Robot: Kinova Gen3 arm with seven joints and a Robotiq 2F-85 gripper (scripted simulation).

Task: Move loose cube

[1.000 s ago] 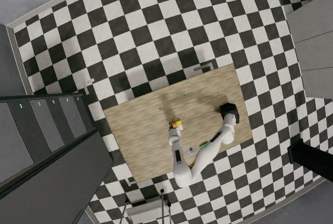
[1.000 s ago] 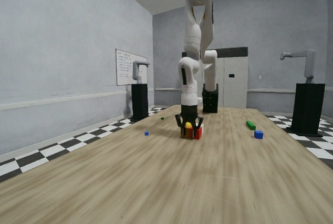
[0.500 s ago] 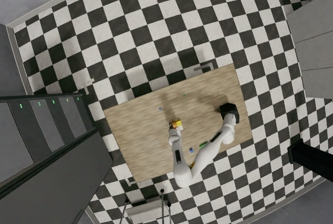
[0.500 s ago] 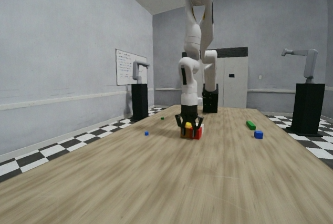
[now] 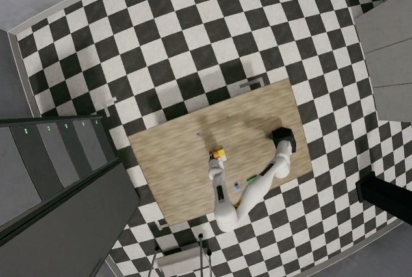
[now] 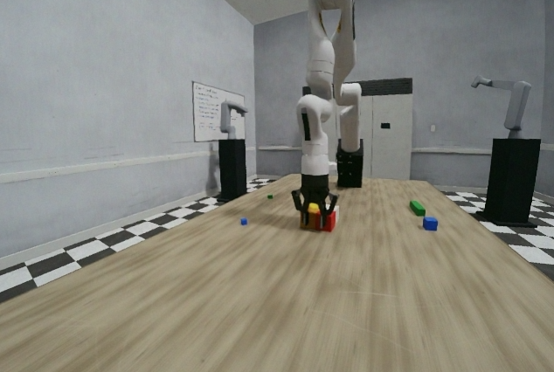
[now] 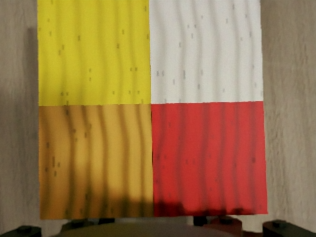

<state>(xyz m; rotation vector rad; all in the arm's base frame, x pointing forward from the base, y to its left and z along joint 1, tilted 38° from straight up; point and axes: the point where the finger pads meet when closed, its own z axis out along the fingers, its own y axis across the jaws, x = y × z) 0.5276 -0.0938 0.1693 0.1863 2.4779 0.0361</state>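
Right now my hand is 3 cm past the red cube, 3 cm to the right of it and 1 cm above it. Also, from my hand: green block (24 cm behind, 35 cm to the left, 2 cm below).
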